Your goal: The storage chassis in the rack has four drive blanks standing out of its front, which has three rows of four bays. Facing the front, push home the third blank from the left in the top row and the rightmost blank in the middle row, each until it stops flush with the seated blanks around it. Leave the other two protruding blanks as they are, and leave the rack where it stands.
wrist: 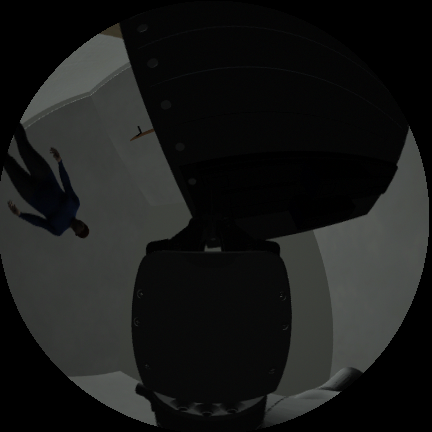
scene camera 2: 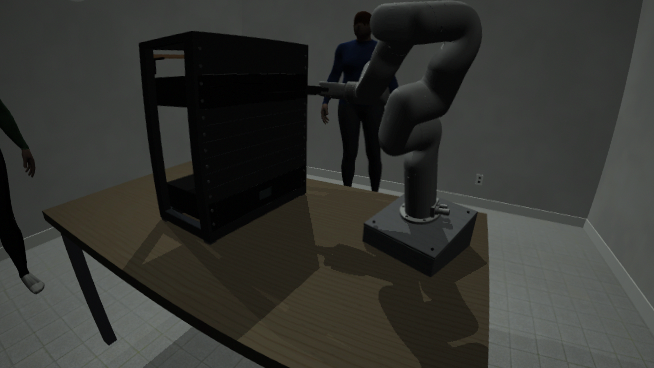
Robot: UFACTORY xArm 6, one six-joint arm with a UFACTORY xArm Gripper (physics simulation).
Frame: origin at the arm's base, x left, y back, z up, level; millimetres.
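Seen in the pictures: gripper, fingertip midpoint: (wrist: pixel 212 193) (scene camera 2: pixel 306 90); arm's base at its link origin: (scene camera 2: pixel 420 212).
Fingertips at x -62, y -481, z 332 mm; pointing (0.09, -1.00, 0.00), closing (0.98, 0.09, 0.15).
Note:
Offsets run from my fingertips to a thing's top centre. "*": to the spot under its first point. Level surfaces: height alone.
The black rack @[dx +215, dy -155, dz +168 mm] (scene camera 2: pixel 198 150) (wrist: pixel 280 95) stands upright on the table. The storage chassis (scene camera 2: pixel 245 90) (wrist: pixel 250 200) is a dark band in its upper part. A dark block @[* dx +138, dy +23, dz +29 mm] (wrist: pixel 322 207) stands out of the chassis front in the wrist view, right of the fingers; the picture is too dark to tell its row and bay or to make out separate blanks. My gripper (scene camera 2: pixel 312 90) (wrist: pixel 212 193) is shut and empty. Its fingertips are at the chassis front, near the rack's front edge in the scene view; contact with a blank cannot be told. The fingertips are hard to see against the dark chassis.
The wooden table @[dz -428 mm] (scene camera 2: pixel 210 280) carries the rack and the arm's base block (scene camera 2: pixel 400 242). The arm reaches from the base to the rack's upper part. A person in blue (scene camera 2: pixel 350 65) (wrist: pixel 50 200) stands behind. Part of another person (scene camera 2: pixel 12 240) shows at the left edge.

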